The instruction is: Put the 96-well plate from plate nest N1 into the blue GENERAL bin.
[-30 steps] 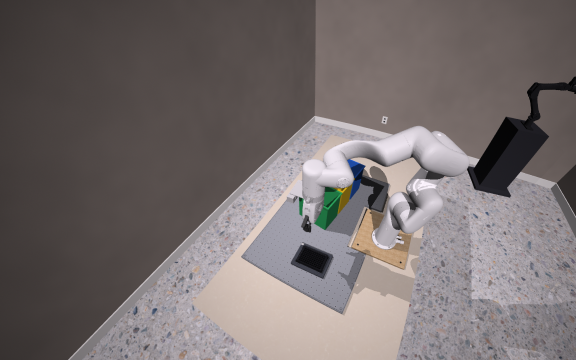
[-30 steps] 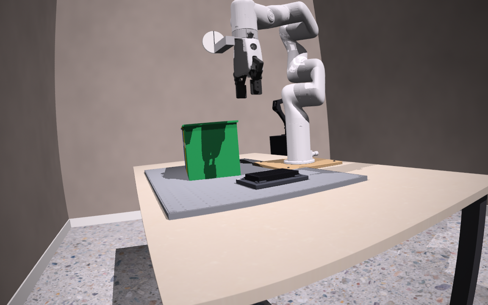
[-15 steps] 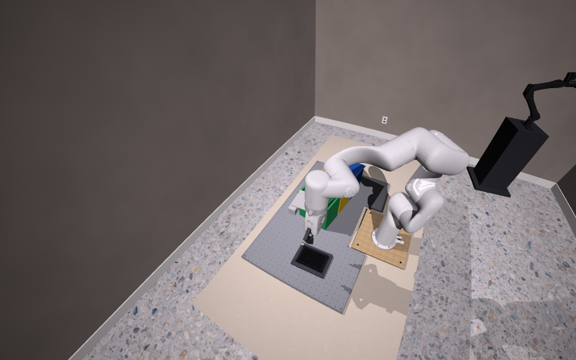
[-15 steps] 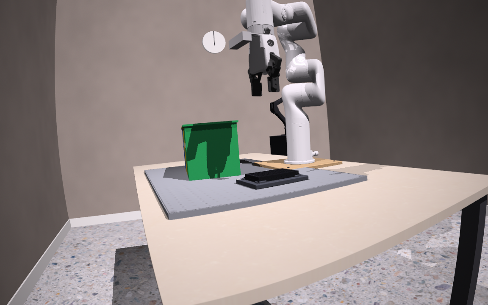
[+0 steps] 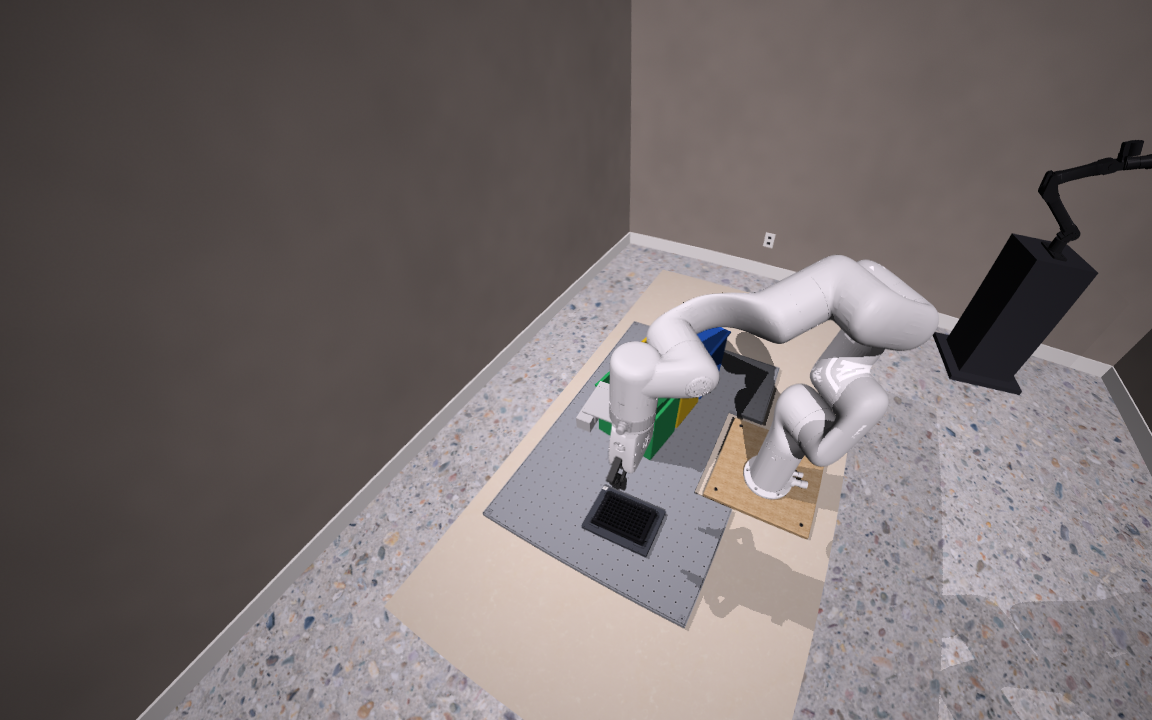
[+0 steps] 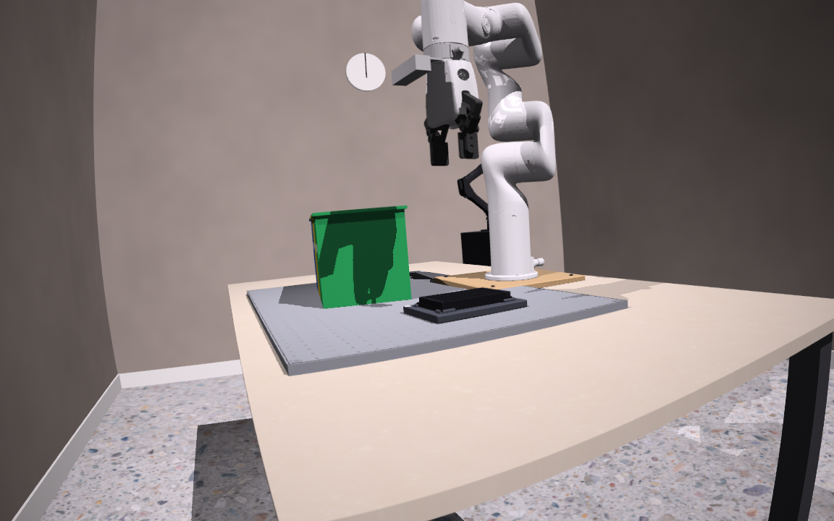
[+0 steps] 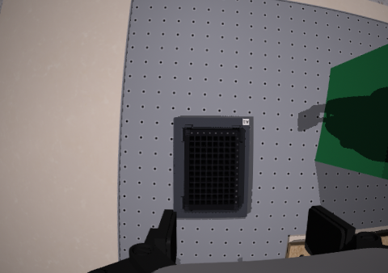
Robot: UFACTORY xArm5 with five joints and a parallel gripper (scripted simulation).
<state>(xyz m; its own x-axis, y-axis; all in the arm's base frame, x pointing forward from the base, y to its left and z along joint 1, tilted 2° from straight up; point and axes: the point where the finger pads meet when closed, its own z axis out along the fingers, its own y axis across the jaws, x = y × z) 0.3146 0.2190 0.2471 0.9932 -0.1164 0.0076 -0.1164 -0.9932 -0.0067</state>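
Right now the black 96-well plate is 230 mm below my hand. From my hand the other things lie so: green bin (50 mm ahead, 270 mm to the right, 160 mm below); yellow bin (10 mm ahead, 390 mm to the right, 160 mm below); dark plate nest (240 mm below).
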